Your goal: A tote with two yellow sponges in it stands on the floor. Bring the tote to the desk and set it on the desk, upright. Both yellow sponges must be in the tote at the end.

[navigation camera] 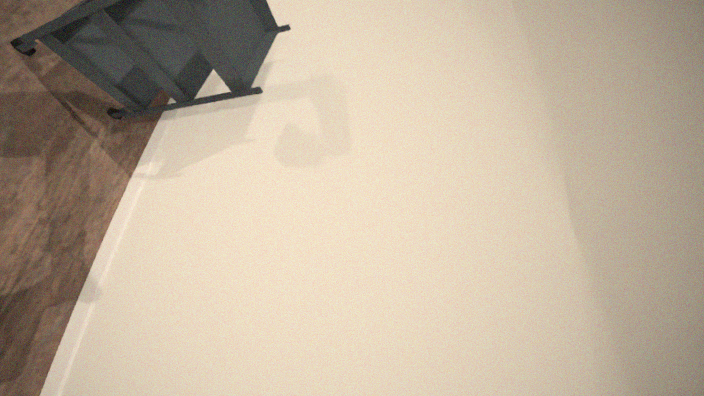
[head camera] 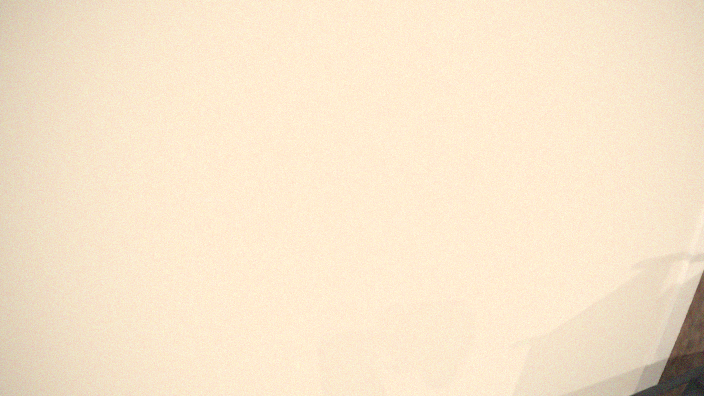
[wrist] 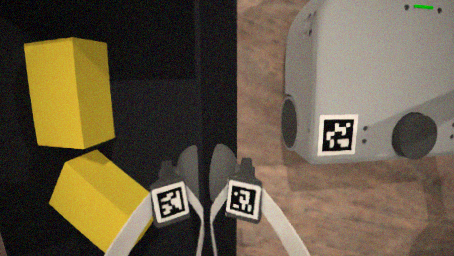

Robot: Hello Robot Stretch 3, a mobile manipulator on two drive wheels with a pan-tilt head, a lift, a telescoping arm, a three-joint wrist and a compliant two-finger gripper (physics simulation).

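Places are measured from the robot's base along level axes (x back, y right, z up), in metres.
Where they show: gripper, fingertip midpoint: (wrist: 207, 163); robot's base at its link origin: (wrist: 355, 117).
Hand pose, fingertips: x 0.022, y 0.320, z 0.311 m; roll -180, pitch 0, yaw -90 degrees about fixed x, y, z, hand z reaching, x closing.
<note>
Each offset is from my fingertips to the centre of the thing. "*": to the spot under its first point. Level surfaces: height alone.
In the wrist view my gripper (wrist: 207, 163) is shut on the right-hand wall of the black tote {* dy -0.011, dx +0.075, dz +0.009 m} (wrist: 220, 60), one finger inside and one outside. The outer face of that wall shows, so the tote seems to hang tilted from the grip, its left side lower. One yellow sponge {dy +0.137, dx +0.053, dz -0.073 m} (wrist: 52, 95) lies inside at the upper left. The other yellow sponge {dy +0.112, dx -0.067, dz -0.066 m} (wrist: 95, 195) lies inside below it, turned at an angle and partly behind the left finger. The tote's far left part is dark and cut off. The tote and gripper do not show in the head or navigation views. No desk can be made out.
My grey base (wrist: 380, 65) is close to the tote's right side, above the wooden floor {dz -0.310 m} (wrist: 350, 215) (navigation camera: 40, 250). A dark grey slatted piece of furniture (navigation camera: 215, 30) stands by the cream wall (navigation camera: 400, 225) (head camera: 350, 175). Part of a dark bar (head camera: 670, 382) shows in the head view.
</note>
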